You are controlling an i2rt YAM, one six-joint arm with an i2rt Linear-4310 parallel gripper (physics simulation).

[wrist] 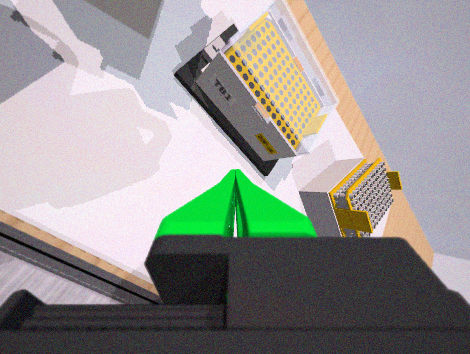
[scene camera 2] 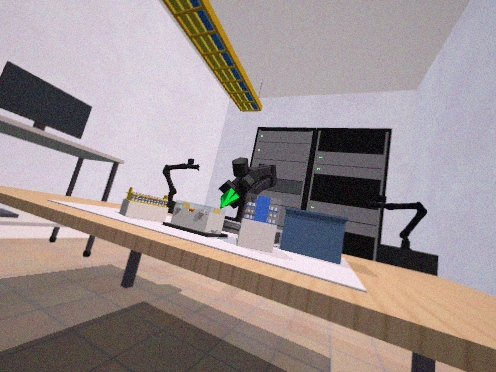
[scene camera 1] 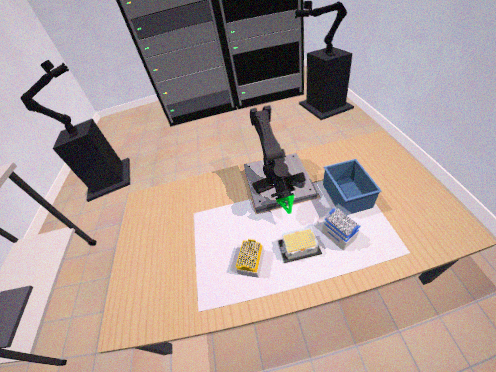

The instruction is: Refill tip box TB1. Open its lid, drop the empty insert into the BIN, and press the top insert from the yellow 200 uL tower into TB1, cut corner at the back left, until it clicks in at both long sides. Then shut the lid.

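Note:
Tip box TB1 [scene camera 1: 303,253] [scene camera 2: 212,223] [wrist: 240,112] sits on its dark base in the middle of the white mat. Its clear lid [wrist: 327,95] appears shut over the yellow insert [scene camera 1: 300,241] [wrist: 275,80], whose holes look empty. The yellow tower [scene camera 1: 249,256] [scene camera 2: 145,209] [wrist: 371,200], with tip-filled inserts, stands left of TB1 in scene camera 1. The blue BIN [scene camera 1: 357,194] [scene camera 2: 314,236] is at the back right. My gripper [scene camera 1: 289,210] [scene camera 2: 221,206] [wrist: 235,177] is shut and empty, its green fingertips slanting down above the mat on TB1's robot side, apart from the box.
A blue tip tower [scene camera 1: 342,226] [scene camera 2: 257,232] stands between TB1 and the BIN. The arm's grey base plate [scene camera 1: 257,200] is behind the white mat [scene camera 1: 215,280]. The wooden table's front edge runs beyond the mat. Two other arms on black pedestals stand away from the table.

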